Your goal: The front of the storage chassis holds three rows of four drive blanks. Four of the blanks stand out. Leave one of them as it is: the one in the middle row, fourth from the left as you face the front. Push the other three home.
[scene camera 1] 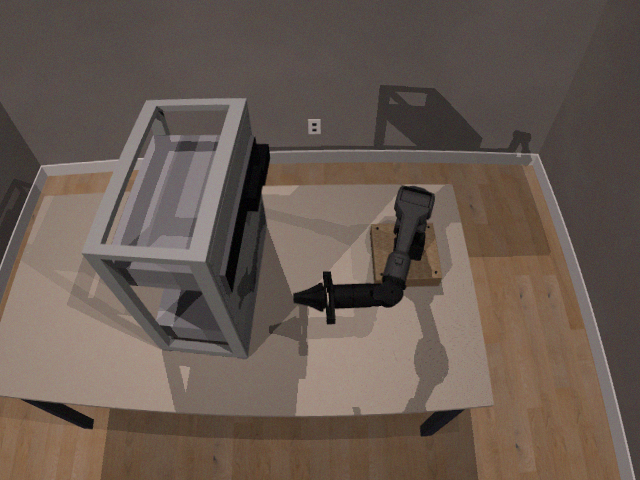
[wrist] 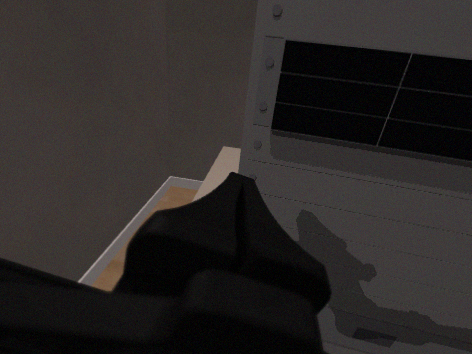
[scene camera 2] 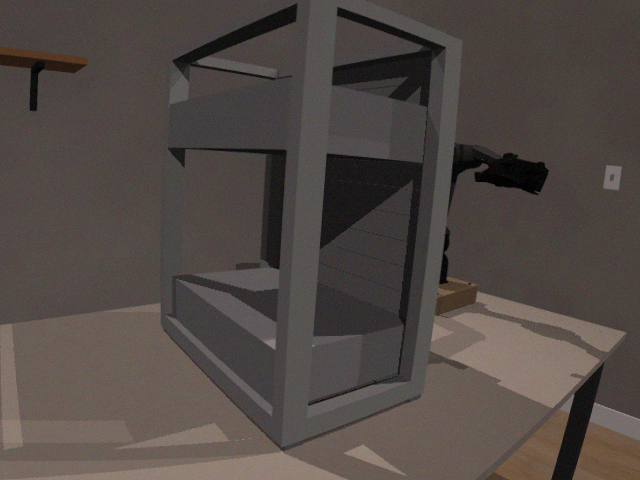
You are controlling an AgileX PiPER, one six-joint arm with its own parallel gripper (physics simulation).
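Observation:
The storage chassis [scene camera 1: 219, 180] [scene camera 2: 310, 206] [wrist: 360, 175] stands upright, its front facing the arm. In the wrist view the left end of the three rows of black drive blanks [wrist: 332, 90] shows; the leftmost column looks level, and the right-hand columns are cut off. In scene camera 1, black blanks [scene camera 1: 256, 178] stand out at the far, right-hand end of the front; their rows cannot be told apart. Scene camera 2 shows the chassis from behind, with the blanks' faces hidden. My gripper [scene camera 1: 295, 297] [wrist: 236, 190] is shut and empty, its tips apart from the front, near its left end.
The arm's wooden base block [scene camera 1: 382, 253] [scene camera 2: 457, 299] stands on the table [scene camera 1: 361, 372] [scene camera 2: 129, 372], to the right of the chassis in scene camera 1. A wall shelf [scene camera 2: 56, 60] is at the upper left of scene camera 2. The gripper's shadow falls on the lower front panel.

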